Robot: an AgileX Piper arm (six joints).
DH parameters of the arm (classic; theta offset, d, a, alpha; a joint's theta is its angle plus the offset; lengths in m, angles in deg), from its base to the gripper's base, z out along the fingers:
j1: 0 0.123 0 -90
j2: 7.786 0 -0.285 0
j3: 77.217 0 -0.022 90
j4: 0 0.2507 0 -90
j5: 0 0 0 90
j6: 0 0.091 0 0
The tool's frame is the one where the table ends.
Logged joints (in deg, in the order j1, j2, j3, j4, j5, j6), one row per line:
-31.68, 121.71, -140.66, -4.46, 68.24, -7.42
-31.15, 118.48, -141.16, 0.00, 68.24, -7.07
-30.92, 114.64, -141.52, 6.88, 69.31, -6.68
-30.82, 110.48, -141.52, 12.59, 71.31, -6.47
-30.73, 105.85, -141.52, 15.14, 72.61, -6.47
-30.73, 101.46, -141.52, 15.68, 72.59, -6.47
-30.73, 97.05, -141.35, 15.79, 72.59, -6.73
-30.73, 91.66, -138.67, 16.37, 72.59, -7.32
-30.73, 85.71, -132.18, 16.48, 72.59, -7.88
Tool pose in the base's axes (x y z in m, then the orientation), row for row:
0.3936, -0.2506, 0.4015, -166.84, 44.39, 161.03
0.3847, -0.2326, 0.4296, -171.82, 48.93, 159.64
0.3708, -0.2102, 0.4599, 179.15, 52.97, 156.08
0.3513, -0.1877, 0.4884, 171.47, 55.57, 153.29
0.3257, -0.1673, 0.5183, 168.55, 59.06, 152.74
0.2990, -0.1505, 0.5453, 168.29, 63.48, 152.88
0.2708, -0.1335, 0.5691, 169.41, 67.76, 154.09
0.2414, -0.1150, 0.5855, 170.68, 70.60, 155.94
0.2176, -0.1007, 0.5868, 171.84, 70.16, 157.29
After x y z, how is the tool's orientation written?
As angles about the fixed x, y, z axes (roll, pitch, yaw), in degrees.
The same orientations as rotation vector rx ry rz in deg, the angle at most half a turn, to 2 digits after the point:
28.80, 133.42, -24.68
27.53, 129.06, -19.89
25.96, 124.84, -12.24
23.90, 121.78, -6.09
21.68, 118.34, -4.33
20.00, 114.26, -5.25
18.27, 110.44, -6.73
16.58, 107.99, -7.40
16.20, 108.55, -7.49

